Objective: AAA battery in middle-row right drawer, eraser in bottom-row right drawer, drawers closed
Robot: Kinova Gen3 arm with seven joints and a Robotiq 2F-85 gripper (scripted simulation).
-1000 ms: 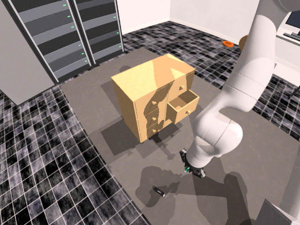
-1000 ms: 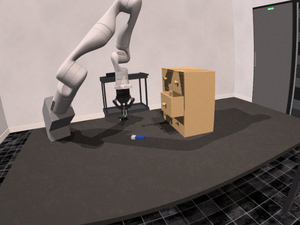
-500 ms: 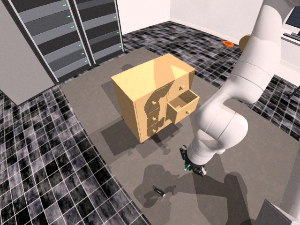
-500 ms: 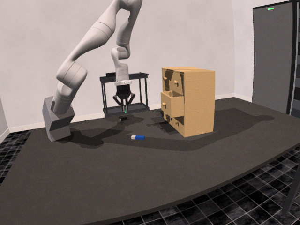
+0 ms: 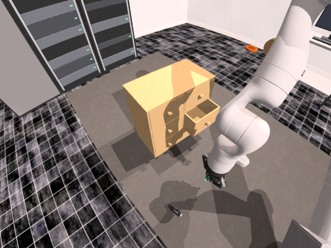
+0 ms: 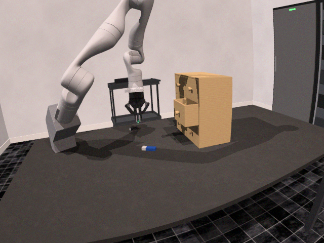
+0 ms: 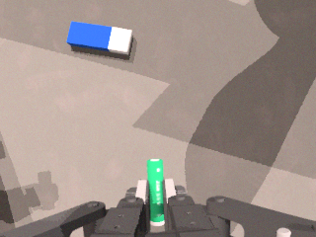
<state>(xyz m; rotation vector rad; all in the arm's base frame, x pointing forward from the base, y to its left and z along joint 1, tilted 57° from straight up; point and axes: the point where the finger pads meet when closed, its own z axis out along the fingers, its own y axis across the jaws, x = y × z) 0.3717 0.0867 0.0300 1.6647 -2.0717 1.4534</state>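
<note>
The white eraser is 14 cm to the right of my hand, 11 cm below it and 2 cm behind it. Round my hand: green AAA battery (2 cm below); then dark AAA battery (17 cm to the left, 11 cm below, 2 cm ahead).
</note>
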